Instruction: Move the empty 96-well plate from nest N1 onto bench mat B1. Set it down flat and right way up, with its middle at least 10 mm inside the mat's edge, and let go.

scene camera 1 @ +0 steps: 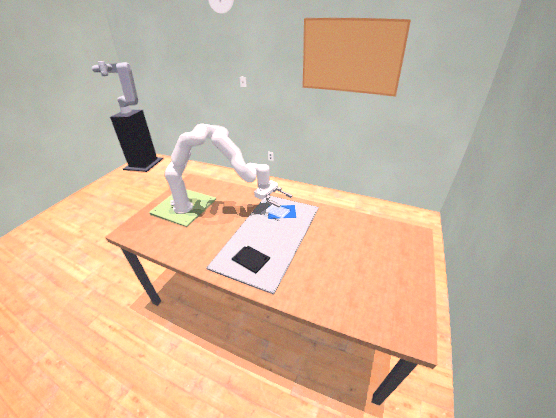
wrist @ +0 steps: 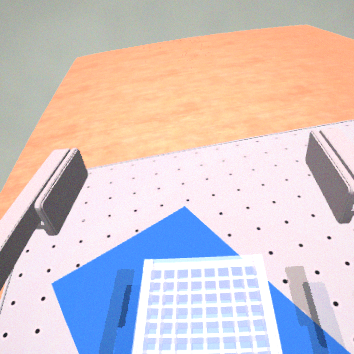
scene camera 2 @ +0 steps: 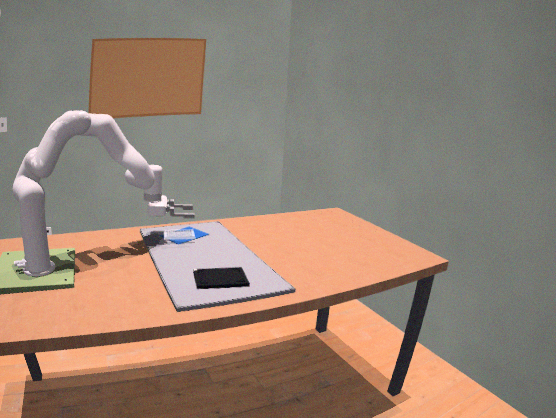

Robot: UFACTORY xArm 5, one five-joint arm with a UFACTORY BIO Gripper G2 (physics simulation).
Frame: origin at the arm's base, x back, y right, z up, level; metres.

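Seen in the pictures: hand, tool point: (scene camera 1: pixel 283 200) (wrist: pixel 189 180) (scene camera 2: pixel 188 211); arm's base, link origin: (scene camera 1: pixel 183 207) (scene camera 2: pixel 39 268).
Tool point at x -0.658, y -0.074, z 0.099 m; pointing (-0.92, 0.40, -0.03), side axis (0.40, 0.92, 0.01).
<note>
Pixels of each thing's top centre, then the offset from my tool point to it. Level surfaces: height alone.
- clear-white 96-well plate, top centre: (wrist: pixel 204 351) (scene camera 2: pixel 179 232) (scene camera 1: pixel 277 209) dy -0.014, dx +0.038, dz -0.088 m
- blue bench mat, surface height: dz -0.103 m
- black nest, top centre: (scene camera 2: pixel 220 275) (scene camera 1: pixel 250 257) dy +0.398, dx +0.084, dz -0.090 m
- grey perforated board, surface height: dz -0.105 m
- wooden table, surface height: dz -0.118 m
The clear-white 96-well plate (scene camera 1: pixel 278 212) (scene camera 2: pixel 179 235) (wrist: pixel 207 305) lies flat on the blue bench mat (scene camera 1: pixel 291 212) (scene camera 2: pixel 201 234) (wrist: pixel 165 235), wells facing up and turned at an angle to the mat. Its near end is cut off in the wrist view. My gripper (scene camera 1: pixel 285 200) (scene camera 2: pixel 193 211) (wrist: pixel 197 187) is open and empty, raised above the plate and apart from it, with its finger shadows falling on both sides of the plate. The black nest (scene camera 1: pixel 251 259) (scene camera 2: pixel 221 277) holds no plate.
Mat and nest are on a grey perforated board (scene camera 1: pixel 270 242) (scene camera 2: pixel 220 255) (wrist: pixel 280 200) on the wooden table (scene camera 1: pixel 365 265) (scene camera 2: pixel 300 245) (wrist: pixel 200 95). The arm's base stands on a green plate (scene camera 1: pixel 175 217) (scene camera 2: pixel 62 281). A second arm on a black pedestal (scene camera 1: pixel 134 140) stands behind the table.
</note>
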